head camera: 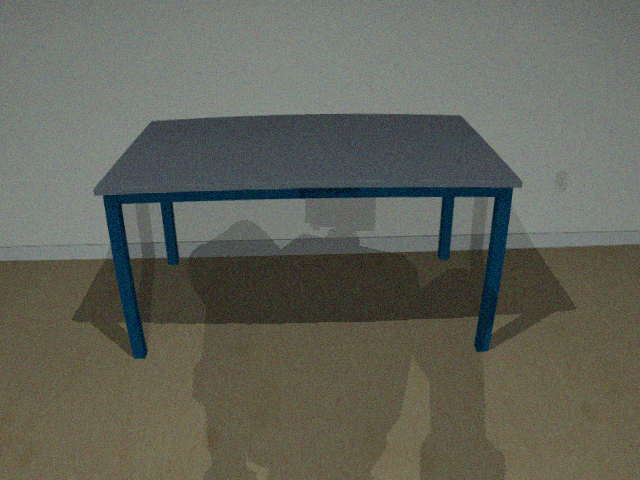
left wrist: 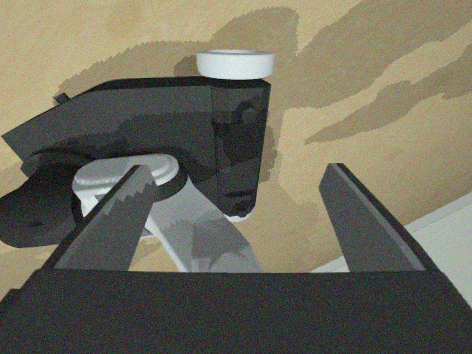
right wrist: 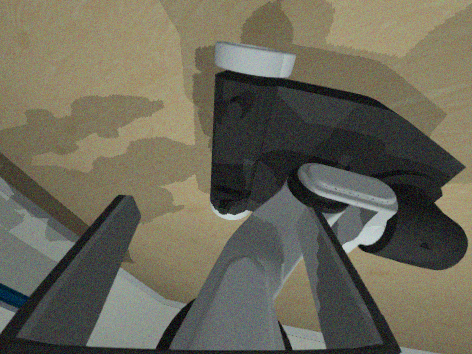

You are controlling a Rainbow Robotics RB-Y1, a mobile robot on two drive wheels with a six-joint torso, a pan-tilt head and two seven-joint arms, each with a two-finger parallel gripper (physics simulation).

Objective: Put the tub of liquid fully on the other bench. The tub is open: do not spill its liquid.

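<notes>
A bench [head camera: 310, 152] with a grey top and blue legs stands ahead in the head view, against the wall; no tub shows on its top. The tub of liquid does not show in any of the three views. My left gripper [left wrist: 237, 176] is open, its two fingers wide apart over the floor and my own base, with no object between them. My right gripper [right wrist: 221, 211] is also open, fingers wide apart, with no object between them. Neither gripper shows in the head view.
A pale wall [head camera: 310, 56] runs behind the bench, with an outlet [head camera: 561, 181] at the right. Brown floor [head camera: 310, 392] lies in front of the bench, with my shadow on it. My dark wheeled base [left wrist: 165, 115] [right wrist: 310, 115] shows below both wrists. A blue bar [right wrist: 12, 296] shows at the right wrist view's left edge.
</notes>
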